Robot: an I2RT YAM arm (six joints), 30 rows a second.
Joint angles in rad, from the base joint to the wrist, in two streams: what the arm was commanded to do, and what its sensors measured. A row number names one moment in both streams.
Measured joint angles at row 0: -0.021, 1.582, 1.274, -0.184, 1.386, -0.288
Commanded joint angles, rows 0 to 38: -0.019, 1.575, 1.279, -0.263, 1.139, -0.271; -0.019, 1.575, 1.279, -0.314, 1.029, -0.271; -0.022, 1.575, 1.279, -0.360, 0.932, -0.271; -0.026, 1.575, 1.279, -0.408, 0.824, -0.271; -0.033, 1.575, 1.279, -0.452, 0.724, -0.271; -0.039, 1.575, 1.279, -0.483, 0.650, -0.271; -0.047, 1.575, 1.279, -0.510, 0.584, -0.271; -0.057, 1.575, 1.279, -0.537, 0.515, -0.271; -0.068, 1.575, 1.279, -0.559, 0.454, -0.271; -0.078, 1.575, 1.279, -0.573, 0.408, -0.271; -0.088, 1.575, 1.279, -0.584, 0.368, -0.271; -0.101, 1.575, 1.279, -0.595, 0.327, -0.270; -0.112, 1.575, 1.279, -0.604, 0.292, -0.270; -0.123, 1.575, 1.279, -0.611, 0.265, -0.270; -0.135, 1.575, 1.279, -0.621, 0.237, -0.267; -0.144, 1.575, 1.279, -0.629, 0.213, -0.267; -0.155, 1.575, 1.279, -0.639, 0.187, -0.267; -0.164, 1.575, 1.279, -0.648, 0.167, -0.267; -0.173, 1.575, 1.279, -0.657, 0.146, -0.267; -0.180, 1.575, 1.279, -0.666, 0.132, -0.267; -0.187, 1.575, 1.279, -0.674, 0.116, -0.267; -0.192, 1.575, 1.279, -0.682, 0.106, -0.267; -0.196, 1.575, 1.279, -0.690, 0.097, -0.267; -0.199, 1.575, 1.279, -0.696, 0.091, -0.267; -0.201, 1.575, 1.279, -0.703, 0.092, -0.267; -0.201, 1.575, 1.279, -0.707, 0.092, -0.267; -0.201, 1.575, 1.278, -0.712, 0.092, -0.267; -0.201, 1.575, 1.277, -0.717, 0.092, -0.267; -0.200, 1.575, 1.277, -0.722, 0.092, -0.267; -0.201, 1.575, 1.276, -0.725, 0.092, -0.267; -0.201, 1.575, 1.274, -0.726, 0.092, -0.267; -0.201, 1.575, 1.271, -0.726, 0.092, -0.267; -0.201, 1.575, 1.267, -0.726, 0.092, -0.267; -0.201, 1.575, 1.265, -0.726, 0.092, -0.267; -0.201, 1.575, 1.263, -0.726, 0.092, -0.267; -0.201, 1.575, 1.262, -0.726, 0.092, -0.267; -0.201, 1.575, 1.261, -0.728, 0.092, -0.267; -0.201, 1.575, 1.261, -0.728, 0.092, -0.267; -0.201, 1.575, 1.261, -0.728, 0.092, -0.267
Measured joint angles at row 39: -0.199, 1.582, 1.272, -0.726, 0.111, -0.284
